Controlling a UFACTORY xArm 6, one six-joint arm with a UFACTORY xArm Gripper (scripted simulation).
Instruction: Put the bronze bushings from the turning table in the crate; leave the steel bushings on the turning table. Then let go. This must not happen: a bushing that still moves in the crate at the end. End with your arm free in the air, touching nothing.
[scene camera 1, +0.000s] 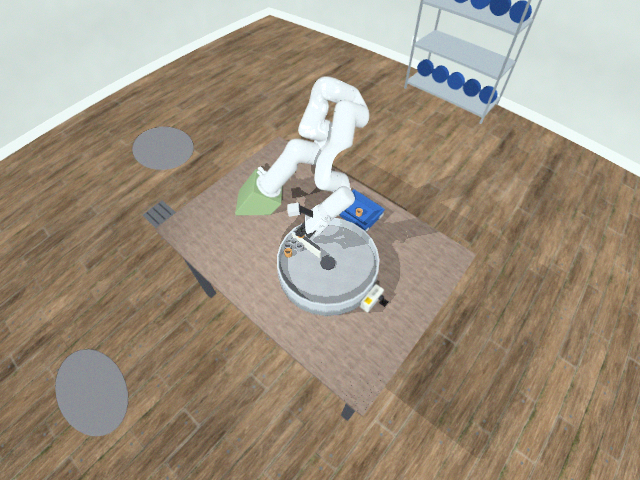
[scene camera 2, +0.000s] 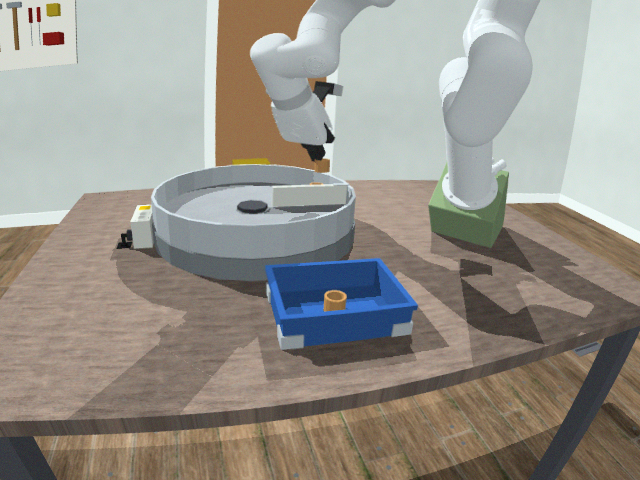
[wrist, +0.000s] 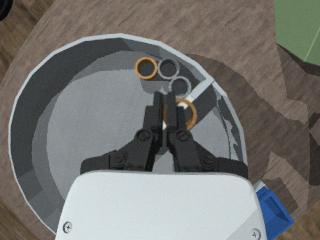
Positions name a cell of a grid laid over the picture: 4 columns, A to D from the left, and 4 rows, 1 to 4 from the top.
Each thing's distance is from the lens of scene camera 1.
my gripper (scene camera 1: B2): 143 cm
grey turning table (scene camera 1: C3): 146 cm
blue crate (scene camera 1: C2): 171 cm
The marked spots on the blue crate and the grey turning table are 38 cm apart.
